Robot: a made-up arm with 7 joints. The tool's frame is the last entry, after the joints. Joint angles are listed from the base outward.
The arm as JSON. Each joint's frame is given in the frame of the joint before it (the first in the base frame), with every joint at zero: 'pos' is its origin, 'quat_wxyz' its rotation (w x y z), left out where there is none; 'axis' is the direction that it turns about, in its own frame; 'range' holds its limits. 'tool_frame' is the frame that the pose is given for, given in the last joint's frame.
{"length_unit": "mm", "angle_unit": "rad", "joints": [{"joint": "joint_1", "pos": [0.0, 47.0, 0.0], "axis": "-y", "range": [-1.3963, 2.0]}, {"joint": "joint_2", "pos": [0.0, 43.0, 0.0], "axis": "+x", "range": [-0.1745, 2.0]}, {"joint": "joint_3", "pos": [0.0, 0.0, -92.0], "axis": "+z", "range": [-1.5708, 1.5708]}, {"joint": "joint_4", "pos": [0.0, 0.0, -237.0], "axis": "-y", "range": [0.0, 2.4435]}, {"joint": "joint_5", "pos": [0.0, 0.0, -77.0], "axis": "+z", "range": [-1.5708, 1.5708]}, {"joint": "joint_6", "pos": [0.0, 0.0, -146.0], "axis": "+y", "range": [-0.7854, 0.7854]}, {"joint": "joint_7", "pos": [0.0, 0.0, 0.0], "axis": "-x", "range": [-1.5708, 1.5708]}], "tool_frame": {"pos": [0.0, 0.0, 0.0]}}
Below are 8 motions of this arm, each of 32 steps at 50 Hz.
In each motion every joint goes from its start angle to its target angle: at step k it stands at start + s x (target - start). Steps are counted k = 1, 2, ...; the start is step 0. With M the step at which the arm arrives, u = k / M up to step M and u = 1 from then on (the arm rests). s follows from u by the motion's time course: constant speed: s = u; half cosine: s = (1 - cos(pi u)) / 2; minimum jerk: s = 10 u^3 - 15 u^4 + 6 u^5.
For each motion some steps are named. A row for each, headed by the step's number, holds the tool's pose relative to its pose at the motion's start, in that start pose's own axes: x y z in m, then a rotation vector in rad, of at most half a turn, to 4 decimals.
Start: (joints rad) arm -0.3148 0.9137 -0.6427 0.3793 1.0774 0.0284 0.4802
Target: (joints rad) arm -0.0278 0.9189 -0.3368 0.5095 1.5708 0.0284 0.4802
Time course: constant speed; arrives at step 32
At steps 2, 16, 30, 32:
2: 0.0087 -0.0019 -0.0018 -0.0080 -0.0488 0.0411
16: 0.0714 -0.0130 -0.0069 -0.0869 -0.3872 0.3263
30: 0.1346 -0.0203 0.0011 -0.2076 -0.7167 0.6056
32: 0.1435 -0.0210 0.0033 -0.2284 -0.7628 0.6449

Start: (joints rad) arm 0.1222 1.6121 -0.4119 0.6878 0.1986 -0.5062 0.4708
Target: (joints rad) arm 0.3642 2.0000 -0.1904 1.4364 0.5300 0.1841 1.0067
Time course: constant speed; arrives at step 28
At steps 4, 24, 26, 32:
4: 0.0200 0.0293 0.0117 0.0059 -0.0146 0.0247
24: 0.1382 0.1307 0.1173 -0.1158 -0.1277 0.0916
26: 0.1509 0.1353 0.1307 -0.1418 -0.1369 0.0908
32: 0.1636 0.1386 0.1442 -0.1700 -0.1445 0.0887

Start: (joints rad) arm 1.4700 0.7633 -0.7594 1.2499 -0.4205 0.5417 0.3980
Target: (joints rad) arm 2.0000 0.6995 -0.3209 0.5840 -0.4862 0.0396 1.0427
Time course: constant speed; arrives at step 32
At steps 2, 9, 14, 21, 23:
2: -0.0046 0.0163 -0.0036 -0.0071 0.0006 0.0216
9: -0.0228 0.0710 -0.0104 -0.0395 -0.0116 0.1020
14: -0.0371 0.1069 -0.0105 -0.0696 -0.0356 0.1620
21: -0.0577 0.1512 -0.0058 -0.1202 -0.0929 0.2444
23: -0.0635 0.1625 -0.0037 -0.1362 -0.1146 0.2667

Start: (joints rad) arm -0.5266 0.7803 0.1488 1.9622 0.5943 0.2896 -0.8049
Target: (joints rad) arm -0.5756 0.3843 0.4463 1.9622 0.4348 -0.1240 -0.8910
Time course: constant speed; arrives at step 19
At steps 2, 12, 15, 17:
2: -0.0039 -0.0006 0.0036 0.0450 -0.0250 0.0556
12: -0.0249 -0.0015 0.0251 0.2965 -0.1422 0.2970
15: -0.0316 -0.0014 0.0328 0.3789 -0.1756 0.3561
17: -0.0361 -0.0013 0.0384 0.4352 -0.1976 0.3917

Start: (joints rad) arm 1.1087 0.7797 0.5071 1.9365 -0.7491 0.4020 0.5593
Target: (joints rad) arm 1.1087 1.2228 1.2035 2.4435 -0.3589 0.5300 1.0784
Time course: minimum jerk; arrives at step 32
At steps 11, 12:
11: -0.0036 0.0584 0.0207 0.0805 -0.0411 0.0070
12: -0.0033 0.0702 0.0265 0.0975 -0.0537 0.0048

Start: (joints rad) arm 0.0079 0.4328 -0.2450 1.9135 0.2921 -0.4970 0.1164
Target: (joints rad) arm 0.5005 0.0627 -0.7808 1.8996 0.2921 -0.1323 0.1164
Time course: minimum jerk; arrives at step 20
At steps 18, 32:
18: 0.0081 -0.1301 -0.1734 -0.4052 -0.1439 0.3339
32: 0.0088 -0.1312 -0.1747 -0.4106 -0.1452 0.3351

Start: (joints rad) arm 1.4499 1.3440 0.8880 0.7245 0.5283 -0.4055 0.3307
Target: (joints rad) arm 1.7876 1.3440 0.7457 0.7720 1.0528 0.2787 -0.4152
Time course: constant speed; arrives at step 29
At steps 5, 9, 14, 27, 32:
5: 0.0038 -0.0017 -0.0044 0.1721 0.0632 0.1346
9: 0.0071 -0.0028 -0.0079 0.2979 0.1245 0.2402
14: 0.0114 -0.0040 -0.0122 0.4386 0.2145 0.3679
27: 0.0239 -0.0057 -0.0233 0.7046 0.5123 0.6613
32: 0.0260 -0.0058 -0.0249 0.7314 0.5649 0.6994

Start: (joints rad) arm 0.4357 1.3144 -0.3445 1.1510 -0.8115 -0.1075 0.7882
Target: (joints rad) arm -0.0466 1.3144 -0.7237 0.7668 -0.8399 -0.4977 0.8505
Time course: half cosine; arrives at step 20
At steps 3, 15, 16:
3: 0.0028 -0.0099 -0.0072 -0.0545 -0.0147 -0.0329
15: 0.0133 -0.1796 -0.0525 -0.8653 -0.2225 -0.4851
16: 0.0117 -0.1905 -0.0515 -0.9179 -0.2347 -0.5118

